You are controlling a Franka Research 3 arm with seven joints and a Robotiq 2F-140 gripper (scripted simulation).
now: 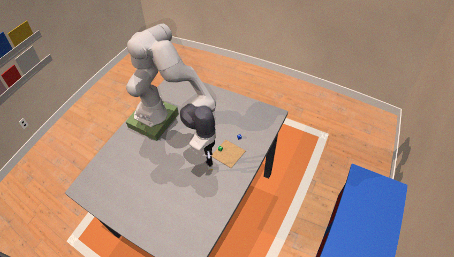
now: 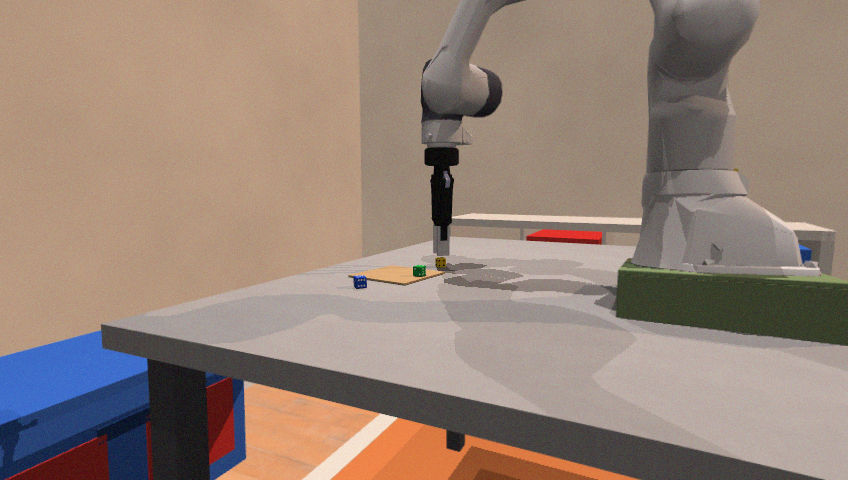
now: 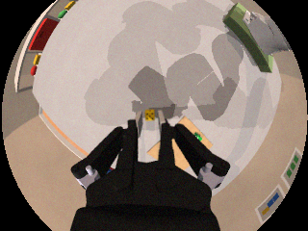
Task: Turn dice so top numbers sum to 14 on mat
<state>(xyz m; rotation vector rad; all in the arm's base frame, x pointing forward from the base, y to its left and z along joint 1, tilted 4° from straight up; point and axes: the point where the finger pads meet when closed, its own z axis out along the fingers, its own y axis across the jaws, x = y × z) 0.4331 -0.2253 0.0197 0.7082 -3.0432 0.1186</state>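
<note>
My gripper is now 5 cm above the yellow die. Round my hand: tan mat: 6 cm ahead, 12 cm to the left, 6 cm below; then blue die: 9 cm ahead, 25 cm to the left, 5 cm below; then green die: 1 cm ahead, 13 cm to the left, 5 cm below.
</note>
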